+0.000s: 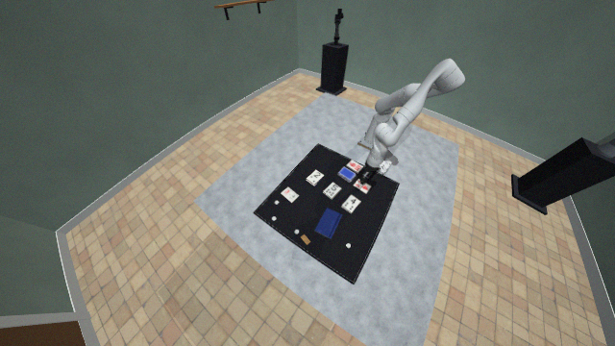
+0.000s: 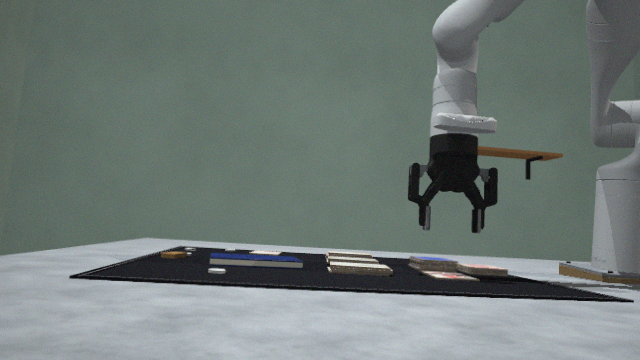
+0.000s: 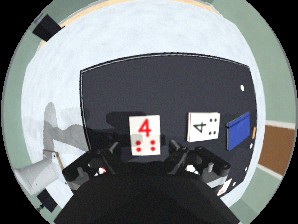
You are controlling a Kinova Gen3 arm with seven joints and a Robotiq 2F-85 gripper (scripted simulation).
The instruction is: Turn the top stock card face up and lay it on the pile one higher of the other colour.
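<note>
The blue-backed card is 80 mm below my hand.
</note>
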